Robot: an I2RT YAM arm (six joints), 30 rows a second.
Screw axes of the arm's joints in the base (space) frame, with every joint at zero. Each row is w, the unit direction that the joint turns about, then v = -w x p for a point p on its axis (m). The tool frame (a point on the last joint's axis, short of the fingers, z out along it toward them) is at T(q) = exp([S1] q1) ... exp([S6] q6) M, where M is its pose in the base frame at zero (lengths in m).
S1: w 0 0 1 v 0 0 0
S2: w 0 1 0 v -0.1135 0 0.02
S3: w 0 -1 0 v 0.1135 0 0.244
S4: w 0 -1 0 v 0.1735 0 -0.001
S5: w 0 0 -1 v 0 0.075 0
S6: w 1 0 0 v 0 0.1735 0
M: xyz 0.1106 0 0.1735 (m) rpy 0 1.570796 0 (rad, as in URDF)
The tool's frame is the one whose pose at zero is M.
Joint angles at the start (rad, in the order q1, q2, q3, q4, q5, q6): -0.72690, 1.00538, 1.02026, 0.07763, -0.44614, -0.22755
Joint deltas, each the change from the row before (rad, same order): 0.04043, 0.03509, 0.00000, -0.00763, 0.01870, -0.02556; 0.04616, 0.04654, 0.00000, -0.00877, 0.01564, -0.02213; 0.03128, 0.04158, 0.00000, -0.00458, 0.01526, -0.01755; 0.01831, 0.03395, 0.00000, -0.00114, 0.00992, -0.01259
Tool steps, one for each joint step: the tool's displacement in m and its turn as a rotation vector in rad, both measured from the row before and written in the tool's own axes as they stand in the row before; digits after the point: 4 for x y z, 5 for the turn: 0.0080, 0.0062, 0.0120, -0.02993, 0.03126, -0.00488; 0.0104, 0.0080, 0.0154, -0.04254, 0.04038, 0.00134; 0.0092, 0.0054, 0.0132, -0.02736, 0.03659, -0.00022; 0.0075, 0.0031, 0.0103, -0.01768, 0.02899, -0.00037
